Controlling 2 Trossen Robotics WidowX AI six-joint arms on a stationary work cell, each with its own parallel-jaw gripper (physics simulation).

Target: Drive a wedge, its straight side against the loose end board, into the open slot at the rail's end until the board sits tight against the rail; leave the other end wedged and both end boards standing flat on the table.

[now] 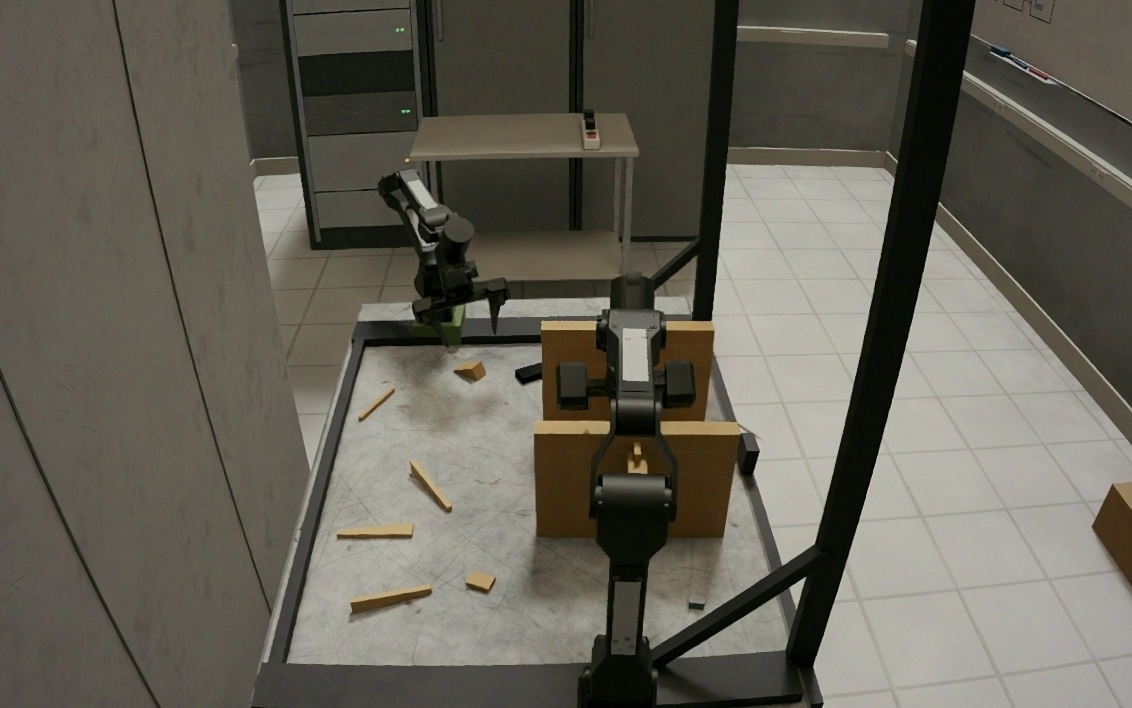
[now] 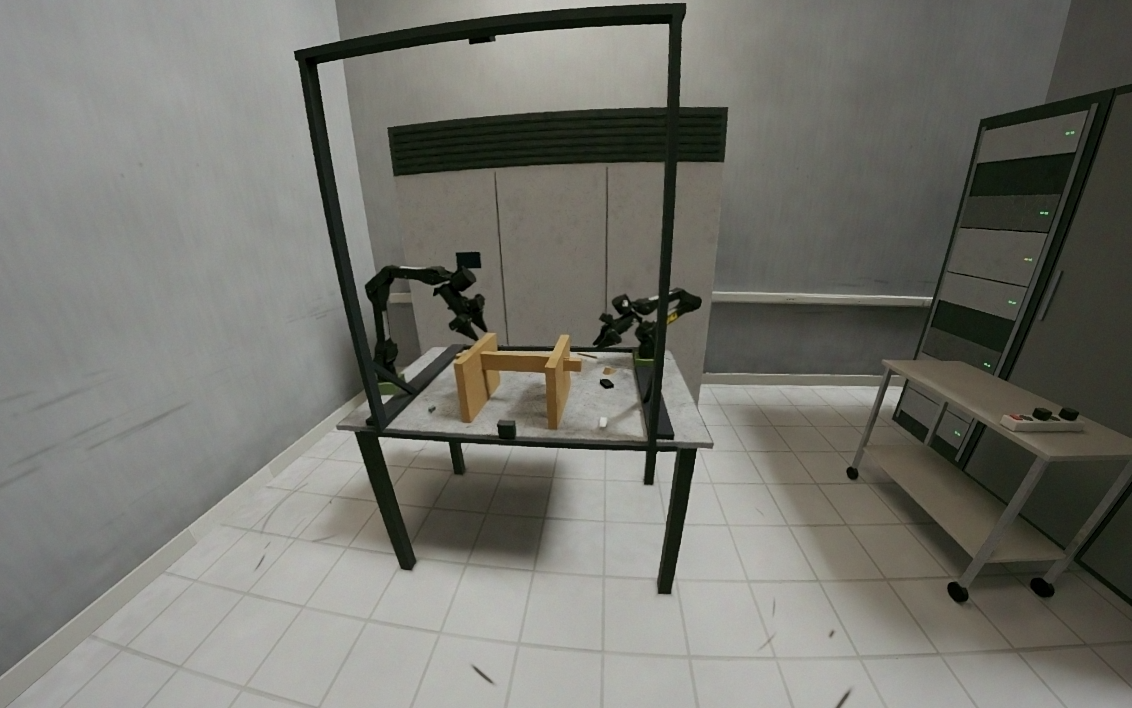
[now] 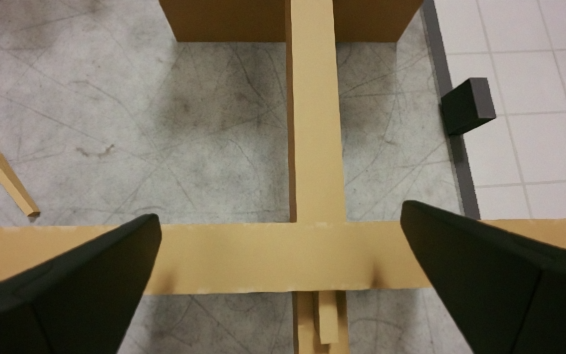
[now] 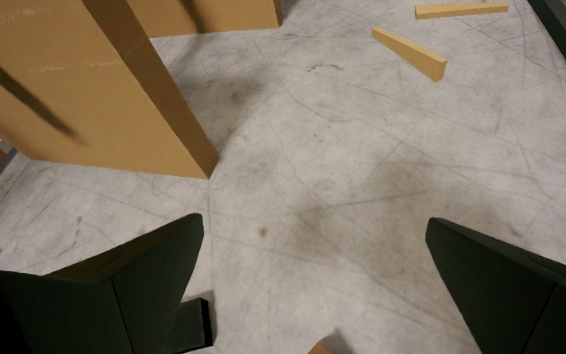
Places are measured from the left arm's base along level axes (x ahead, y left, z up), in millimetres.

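Pixels of known places: left gripper, fingertip midpoint: [image 2: 482, 336] [image 3: 282, 218]; right gripper, fingertip midpoint: [image 1: 471, 340] [image 2: 594, 346] [image 4: 315, 226]; right arm's base, origin of the base link: [image 1: 439, 314] [image 2: 646, 356].
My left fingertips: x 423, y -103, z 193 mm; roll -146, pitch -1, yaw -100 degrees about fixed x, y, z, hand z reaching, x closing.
Observation:
Ahead of a thing's pixels: the offset from my left fingertips to its top centre. "pt": to the spot under its first point.
The wedged end board {20 mm back, 20 mm right, 29 mm down} [image 1: 567, 484] [image 2: 477, 384] [image 3: 225, 260] [image 4: 235, 15] and the other end board {259 mm ahead, 79 mm right, 29 mm down} [image 1: 560, 346] [image 2: 557, 388] [image 3: 225, 20] [image 4: 100, 110] stand upright on the table, joined by the rail {117 mm ahead, 49 mm right, 52 mm down} [image 2: 524, 361] [image 3: 317, 110]. A seated wedge {47 mm back, 14 mm right, 45 mm down} [image 3: 328, 317] stands in the rail end outside the first board. The other rail end {pt 308 mm ahead, 104 mm right, 79 mm down} [image 2: 574, 365] sticks out past the second board; its slot cannot be made out. Loose wedges {400 mm ahead, 374 mm left, 232 mm down} [image 1: 376, 404] {137 mm ahead, 287 mm left, 214 mm down} [image 1: 430, 486] {52 mm ahead, 385 mm left, 232 mm down} [image 1: 374, 531] {100 mm back, 365 mm left, 214 mm down} [image 1: 390, 597] lie on the table. My left gripper [image 2: 479, 331] [image 3: 282, 218] is open above the wedged board. My right gripper [image 1: 472, 338] [image 2: 598, 341] [image 4: 315, 226] is open beyond the second board.
Small wooden blocks {478 mm ahead, 184 mm left, 214 mm down} [image 1: 469, 372] {86 mm back, 229 mm left, 232 mm down} [image 1: 480, 581] and a black block {443 mm ahead, 62 mm left, 227 mm down} [image 1: 528, 373] [image 4: 192, 325] lie on the table. A dark block {93 mm ahead, 259 mm right, 184 mm down} [image 1: 748, 453] [image 2: 505, 429] [image 3: 467, 105] sits on the table's edge rail. A small grey block {193 mm back, 76 mm right, 227 mm down} [image 1: 696, 601] lies near the left arm's base.

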